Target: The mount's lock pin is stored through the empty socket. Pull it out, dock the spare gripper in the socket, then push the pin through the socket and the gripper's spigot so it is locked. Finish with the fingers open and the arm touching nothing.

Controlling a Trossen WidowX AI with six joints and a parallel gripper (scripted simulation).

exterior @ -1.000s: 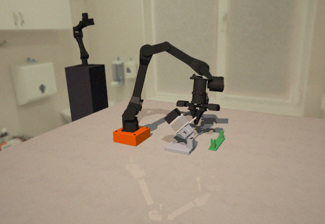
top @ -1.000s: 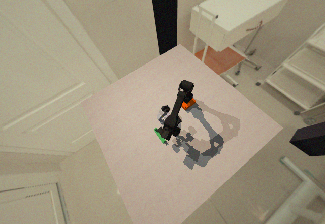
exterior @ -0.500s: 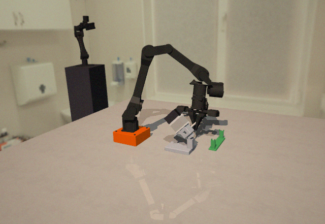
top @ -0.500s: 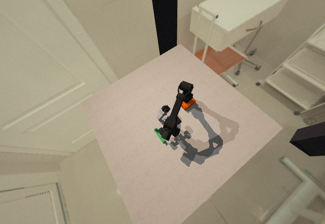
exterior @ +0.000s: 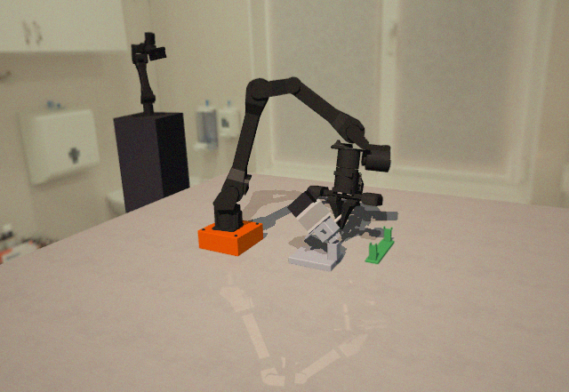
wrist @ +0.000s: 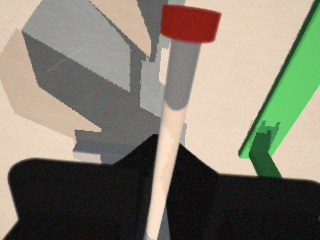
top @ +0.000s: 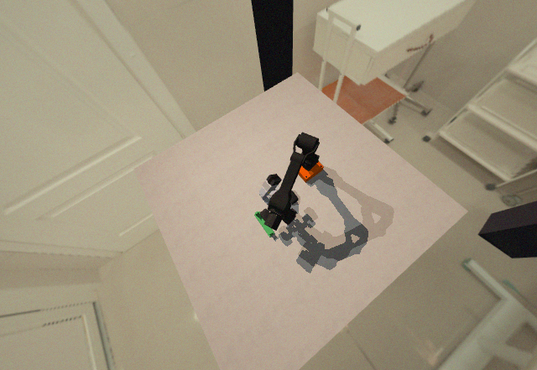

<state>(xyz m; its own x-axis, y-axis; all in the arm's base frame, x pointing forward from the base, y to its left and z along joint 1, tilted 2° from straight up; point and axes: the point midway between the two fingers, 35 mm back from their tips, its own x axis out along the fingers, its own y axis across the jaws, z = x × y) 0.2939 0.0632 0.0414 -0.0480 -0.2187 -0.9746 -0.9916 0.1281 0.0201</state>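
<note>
My gripper tip is 9 cm to the left of the grey mount and 2 cm past it. Round my gripper tip: spare gripper (9 cm to the right, 7 cm above, 4 cm behind); then green stand (10 cm ahead, 3 cm below).
</note>
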